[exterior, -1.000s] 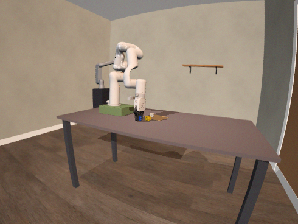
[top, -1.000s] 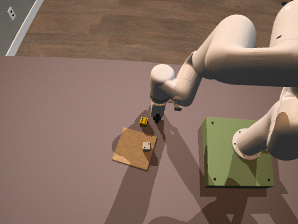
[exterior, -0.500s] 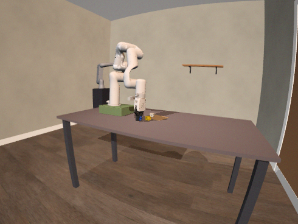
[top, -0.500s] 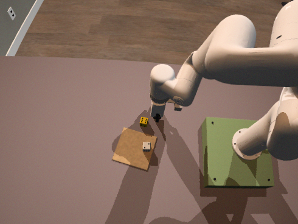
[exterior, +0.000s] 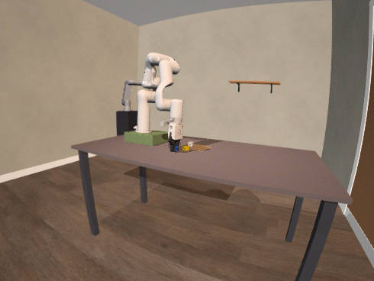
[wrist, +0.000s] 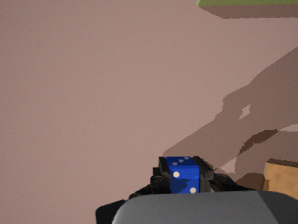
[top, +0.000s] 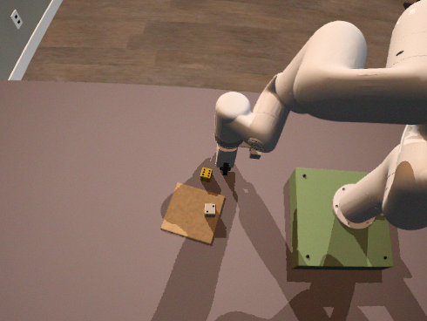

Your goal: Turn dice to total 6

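Right now my hand is 9 cm short of the tan mat, 15 cm to the right of it and 2 cm above it. From my hand the other things lie so: yellow die: 6 cm ahead, 4 cm to the left, 1 cm below; blue die: 1 cm below; white die: 5 cm ahead, 15 cm to the left.
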